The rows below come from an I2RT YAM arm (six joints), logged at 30 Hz.
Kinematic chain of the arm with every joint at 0, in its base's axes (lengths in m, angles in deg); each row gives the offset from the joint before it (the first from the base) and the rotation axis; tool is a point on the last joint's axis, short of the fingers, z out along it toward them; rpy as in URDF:
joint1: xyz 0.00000 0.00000 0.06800 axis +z
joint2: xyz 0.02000 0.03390 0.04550 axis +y
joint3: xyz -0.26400 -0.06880 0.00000 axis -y
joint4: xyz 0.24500 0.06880 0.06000 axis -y
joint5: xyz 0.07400 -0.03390 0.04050 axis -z
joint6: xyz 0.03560 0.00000 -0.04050 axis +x
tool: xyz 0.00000 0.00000 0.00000 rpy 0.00 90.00 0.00
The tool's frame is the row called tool.
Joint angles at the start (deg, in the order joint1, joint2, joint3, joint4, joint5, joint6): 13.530 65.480 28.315 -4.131 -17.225 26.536
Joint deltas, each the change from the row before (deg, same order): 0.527 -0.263 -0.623 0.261 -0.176 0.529; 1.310 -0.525 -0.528 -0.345 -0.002 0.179; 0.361 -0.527 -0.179 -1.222 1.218 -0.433; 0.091 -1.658 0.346 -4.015 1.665 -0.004; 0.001 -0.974 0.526 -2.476 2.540 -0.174; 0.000 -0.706 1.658 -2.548 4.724 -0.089; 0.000 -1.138 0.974 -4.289 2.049 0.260; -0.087 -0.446 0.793 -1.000 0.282 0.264
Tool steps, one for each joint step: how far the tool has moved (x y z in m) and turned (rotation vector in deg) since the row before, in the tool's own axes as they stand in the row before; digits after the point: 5 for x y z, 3 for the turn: 0.00350 0.00058 0.00051 -0.421 0.435 0.226; 0.00508 0.00316 0.00036 -0.604 0.975 -0.546; 0.00265 -0.00026 -0.00101 1.259 0.376 -0.413; 0.00280 -0.00040 -0.00552 2.309 1.025 0.468; -0.00016 -0.00055 -0.00394 2.695 -0.293 0.049; -0.00598 0.00101 -0.00558 4.306 -1.952 -0.058; 0.00077 -0.00097 -0.00591 2.802 1.014 0.496; -0.00277 0.00120 -0.00340 0.193 -0.372 0.307
